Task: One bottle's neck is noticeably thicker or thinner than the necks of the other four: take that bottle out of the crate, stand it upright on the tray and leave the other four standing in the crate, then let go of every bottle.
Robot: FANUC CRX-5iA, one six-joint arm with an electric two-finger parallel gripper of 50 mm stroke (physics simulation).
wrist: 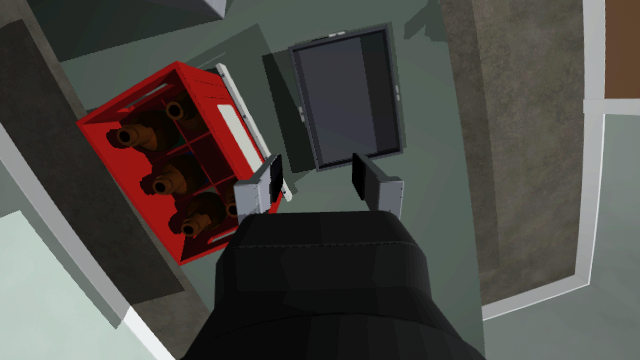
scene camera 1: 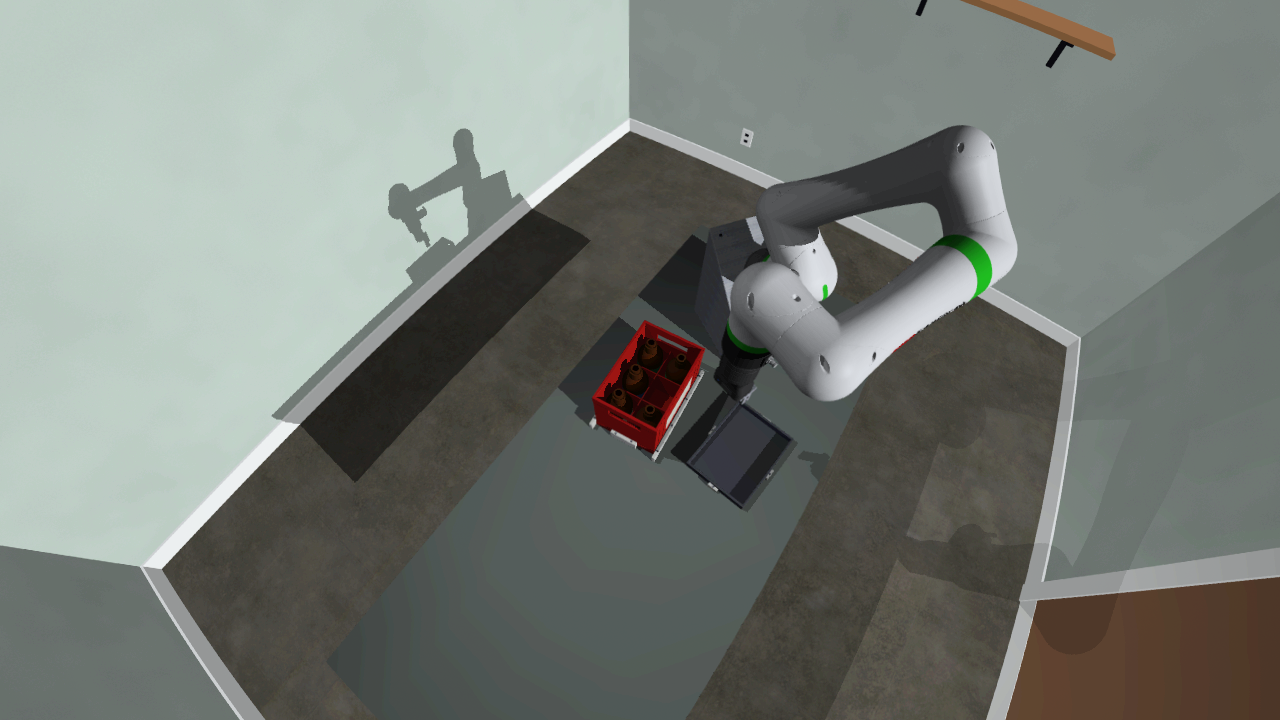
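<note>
A red crate holds several upright brown bottles. Three stand in the row away from the tray: one bottle, a middle bottle and another bottle. The tray-side row has a bottle at one end and a bottle at the other, partly hidden in the wrist view; its middle compartment is empty. I cannot tell which neck differs. The dark tray is empty. My gripper is open and empty, above the tray's near edge.
A white rail runs along the crate's tray side. The grey robot pedestal stands behind the crate and tray. Small light clips sit around the tray's edges. A wooden shelf is high on the back wall.
</note>
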